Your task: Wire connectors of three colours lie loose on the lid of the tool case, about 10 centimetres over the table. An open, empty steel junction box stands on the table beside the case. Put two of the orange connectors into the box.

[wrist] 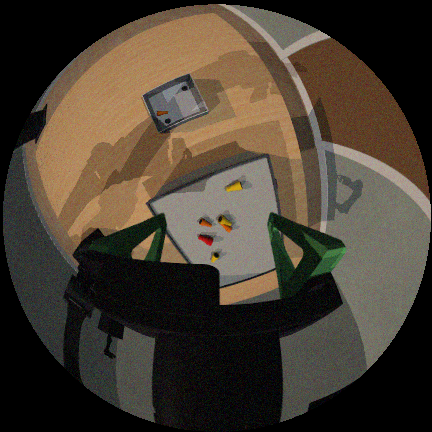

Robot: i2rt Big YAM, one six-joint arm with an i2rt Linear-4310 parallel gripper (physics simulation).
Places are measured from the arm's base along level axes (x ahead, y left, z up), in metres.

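Pixels of known places: gripper, between the fingertips: (216, 218).
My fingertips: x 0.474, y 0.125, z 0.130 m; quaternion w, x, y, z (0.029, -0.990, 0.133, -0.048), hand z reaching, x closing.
Behind a point stands the place of what it marks.
The steel junction box (186, 101) @[x 0.474, y 0.285, z -0.079 m] stands open on the table, in the upper part of the view. One orange connector (162, 113) @[x 0.421, y 0.275, z -0.071 m] lies inside it, near its left wall. On the grey lid of the tool case (252, 250) @[x 0.517, y -0.054, z 0.015 m] lie two more orange connectors: one orange connector (205, 223) @[x 0.444, y 0.054, z 0.023 m] lies by itself left of the middle, and another orange connector (227, 228) @[x 0.478, y 0.032, z 0.025 m] lies close against a yellow connector (224, 220) @[x 0.477, y 0.053, z 0.028 m] that partly covers it. My gripper (216, 218) @[x 0.474, y 0.125, z 0.130 m] is open and empty, its green fingers wide apart over the lid, with the connectors between and beyond the fingertips in the view.
A red connector (206, 240) @[x 0.434, y 0.020, z 0.027 m] lies just below the lone orange one. A yellow connector (215, 257) @[x 0.438, y -0.029, z 0.029 m] lies nearer the lid's lower edge, and a larger-looking yellow connector (234, 186) @[x 0.507, y 0.107, z 0.026 m] lies toward the upper edge. The wooden table (100, 110) @[x 0.268, y 0.388, z -0.080 m] surrounds case and box. A dark object (34, 126) shows at the left edge.
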